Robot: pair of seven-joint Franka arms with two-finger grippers.
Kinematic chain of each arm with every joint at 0, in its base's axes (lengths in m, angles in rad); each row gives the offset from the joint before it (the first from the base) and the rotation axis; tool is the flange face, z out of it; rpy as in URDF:
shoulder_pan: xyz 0 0 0.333 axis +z
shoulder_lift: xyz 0 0 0 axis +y
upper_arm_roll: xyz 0 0 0.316 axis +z
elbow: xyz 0.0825 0 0 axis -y
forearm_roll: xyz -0.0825 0 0.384 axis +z
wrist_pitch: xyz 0 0 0 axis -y
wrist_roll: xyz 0.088 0 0 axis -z
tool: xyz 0 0 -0.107 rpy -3.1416 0 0
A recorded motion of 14 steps. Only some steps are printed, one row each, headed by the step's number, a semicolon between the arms.
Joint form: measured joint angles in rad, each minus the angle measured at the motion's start. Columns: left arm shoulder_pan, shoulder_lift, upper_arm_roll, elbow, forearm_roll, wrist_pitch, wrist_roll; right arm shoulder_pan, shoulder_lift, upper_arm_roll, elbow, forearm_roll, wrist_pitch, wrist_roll.
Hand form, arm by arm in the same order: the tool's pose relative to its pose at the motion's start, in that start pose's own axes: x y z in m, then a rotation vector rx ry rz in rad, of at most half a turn. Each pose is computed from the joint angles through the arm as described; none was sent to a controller.
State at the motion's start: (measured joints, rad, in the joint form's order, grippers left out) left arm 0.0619 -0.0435 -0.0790 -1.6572 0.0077 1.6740 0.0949; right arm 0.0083 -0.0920 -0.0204 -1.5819 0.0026 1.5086 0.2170
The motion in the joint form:
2: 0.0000 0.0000 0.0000 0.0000 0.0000 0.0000 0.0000; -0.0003 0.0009 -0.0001 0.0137 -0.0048 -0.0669 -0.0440
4: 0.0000 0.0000 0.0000 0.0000 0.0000 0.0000 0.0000; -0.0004 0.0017 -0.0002 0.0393 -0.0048 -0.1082 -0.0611
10: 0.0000 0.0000 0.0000 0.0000 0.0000 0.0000 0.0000; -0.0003 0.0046 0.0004 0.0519 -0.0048 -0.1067 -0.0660
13: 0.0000 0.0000 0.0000 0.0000 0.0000 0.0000 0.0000; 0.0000 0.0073 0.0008 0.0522 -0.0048 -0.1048 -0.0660
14: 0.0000 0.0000 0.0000 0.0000 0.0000 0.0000 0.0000; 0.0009 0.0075 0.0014 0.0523 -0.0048 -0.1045 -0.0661
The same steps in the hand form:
2: 0.0000 0.0000 0.0000 0.0000 0.0000 0.0000; -0.0067 0.0022 -0.0002 -0.0152 -0.0522 -0.0431
4: 0.0000 0.0000 0.0000 0.0000 0.0000 0.0000; -0.0110 0.0033 -0.0081 -0.0178 -0.0685 -0.0599
10: 0.0000 0.0000 0.0000 0.0000 0.0000 0.0000; -0.0101 0.0027 -0.0125 -0.0157 -0.0575 -0.0655
13: 0.0000 0.0000 0.0000 0.0000 0.0000 0.0000; -0.0091 0.0021 -0.0113 -0.0159 -0.0580 -0.0662
14: 0.0000 0.0000 0.0000 0.0000 0.0000 0.0000; -0.0092 0.0013 -0.0113 -0.0159 -0.0578 -0.0678

